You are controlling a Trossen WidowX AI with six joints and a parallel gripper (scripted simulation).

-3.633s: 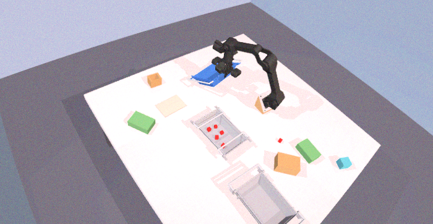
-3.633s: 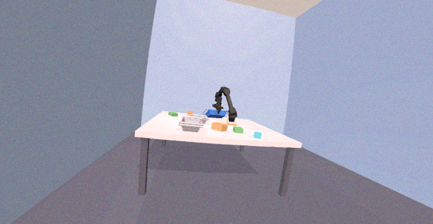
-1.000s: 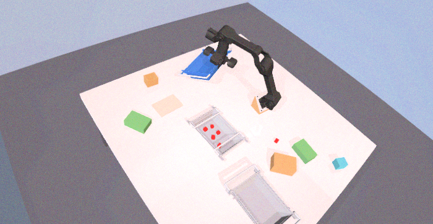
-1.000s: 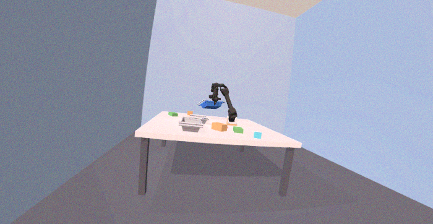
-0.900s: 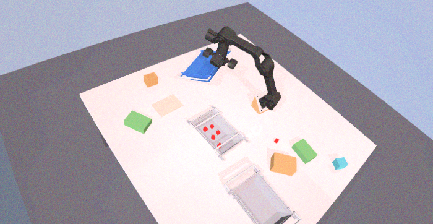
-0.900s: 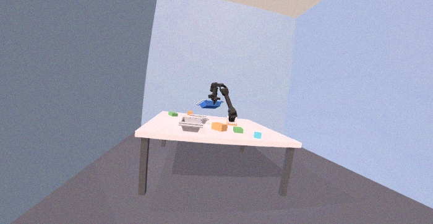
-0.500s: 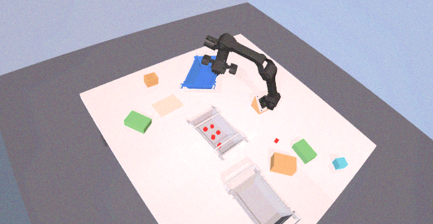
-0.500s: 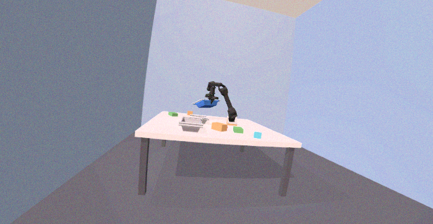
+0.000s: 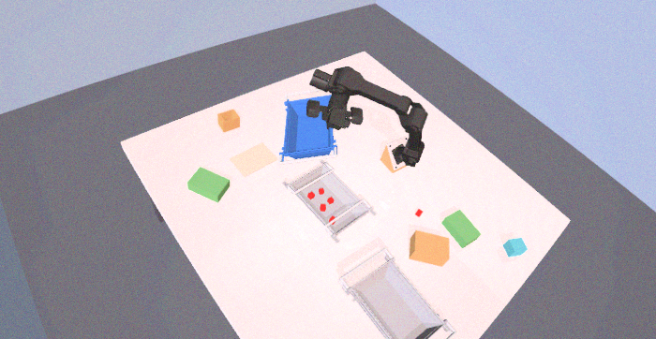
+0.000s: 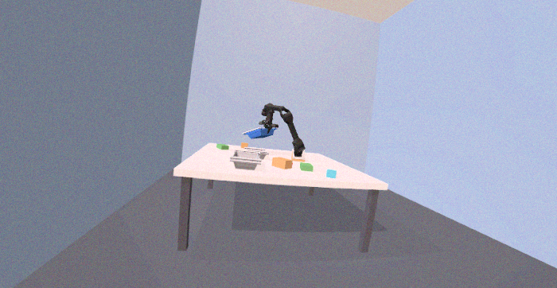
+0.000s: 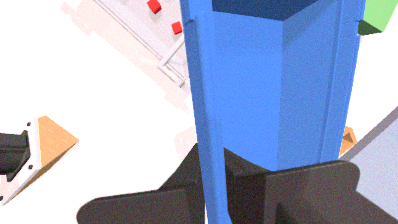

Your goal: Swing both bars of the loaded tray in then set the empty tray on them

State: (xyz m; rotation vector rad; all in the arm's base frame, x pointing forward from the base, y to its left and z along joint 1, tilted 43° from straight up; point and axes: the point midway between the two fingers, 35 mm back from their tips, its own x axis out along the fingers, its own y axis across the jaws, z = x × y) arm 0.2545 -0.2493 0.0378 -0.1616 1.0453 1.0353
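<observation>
Now: gripper tip 6 cm short of the blue tray, 4 cm to the left of it and 1 cm below it. The rest, counted from my gripper tip: cyan cube 36 cm behind, 71 cm to the left, 18 cm below; then flat sheet 20 cm ahead, 16 cm to the right, 20 cm below; then orange box 7 cm behind, 50 cm to the left, 17 cm below.
</observation>
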